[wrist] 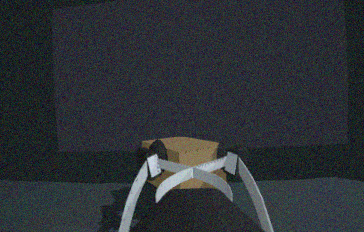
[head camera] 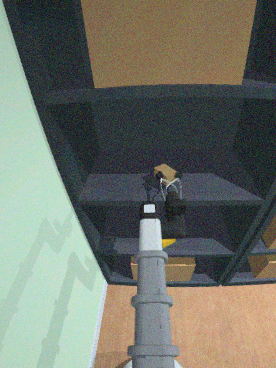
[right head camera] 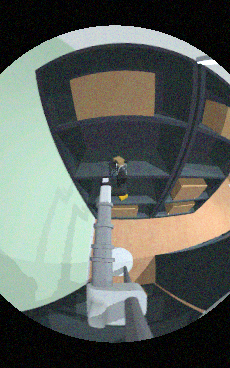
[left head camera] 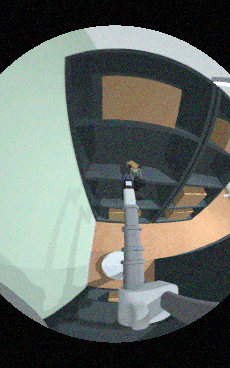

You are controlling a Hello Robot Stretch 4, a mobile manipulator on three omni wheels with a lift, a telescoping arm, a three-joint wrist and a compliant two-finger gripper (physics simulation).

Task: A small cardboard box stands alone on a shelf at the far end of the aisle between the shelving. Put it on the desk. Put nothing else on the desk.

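The small cardboard box is between the two fingertips of my gripper, which is shut on it. The box looks to be slightly above the shelf, with a shadow on the shelf to the left. The box is turned a little, one corner toward me. The gripper's bands and palm hide part of its lower front in the wrist view. I cannot make out the desk in these views.
A large cardboard box fills the compartment above. Another box sits low in the same shelving. More boxes stand in the bay to the right. A pale green wall runs close along the left.
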